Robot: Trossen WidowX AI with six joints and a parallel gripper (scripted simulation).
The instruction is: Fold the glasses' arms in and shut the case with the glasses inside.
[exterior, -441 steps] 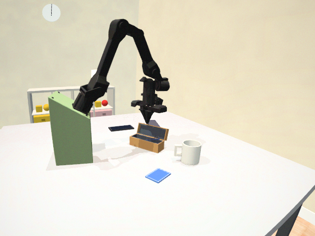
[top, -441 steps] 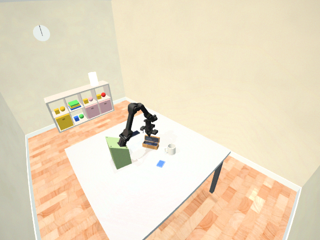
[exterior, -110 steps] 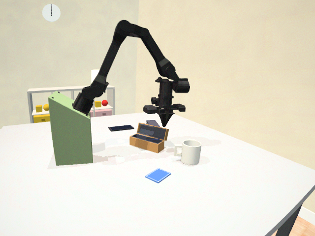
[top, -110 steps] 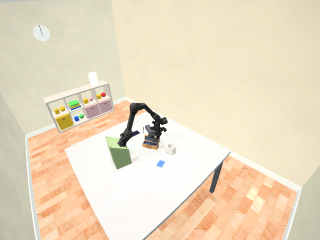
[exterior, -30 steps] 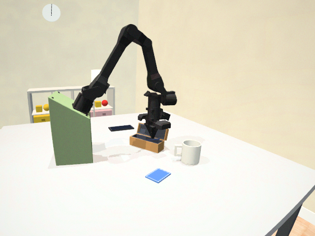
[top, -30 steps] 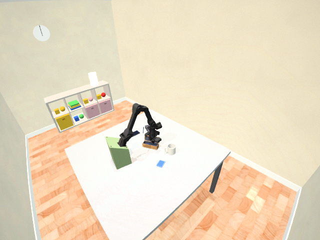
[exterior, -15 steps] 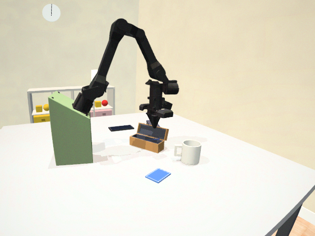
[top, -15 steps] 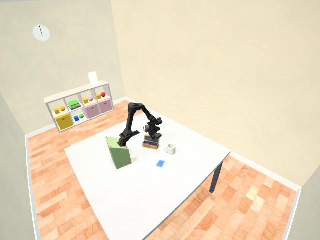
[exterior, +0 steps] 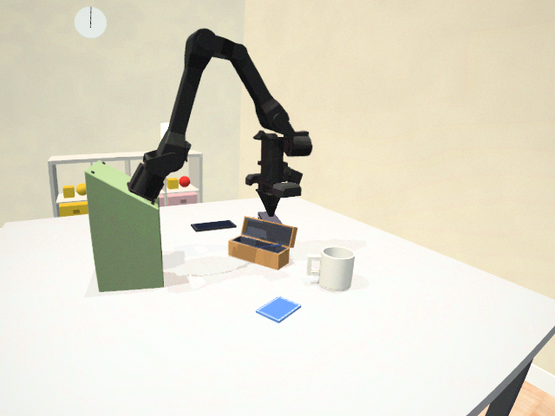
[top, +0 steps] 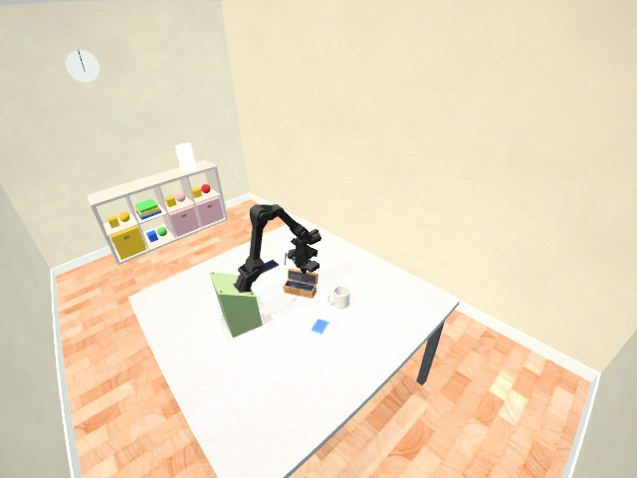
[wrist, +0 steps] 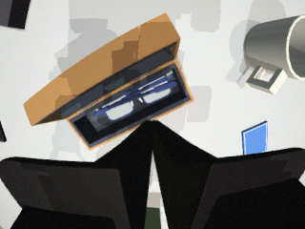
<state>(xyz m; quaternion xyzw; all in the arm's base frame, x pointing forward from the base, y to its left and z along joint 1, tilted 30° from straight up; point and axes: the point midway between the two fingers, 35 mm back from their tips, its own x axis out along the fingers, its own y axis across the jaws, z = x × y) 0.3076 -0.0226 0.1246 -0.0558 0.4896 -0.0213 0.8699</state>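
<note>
Now: hand 30 mm short of the glasses case lid, 50 mm to the right of it and 100 mm above it. Round my hand: blue flat square (110 mm behind, 220 mm to the right, 160 mm below); then wooden glasses case (10 mm ahead, 40 mm to the left, 120 mm below); then white mug (70 mm ahead, 190 mm to the right, 130 mm below).
</note>
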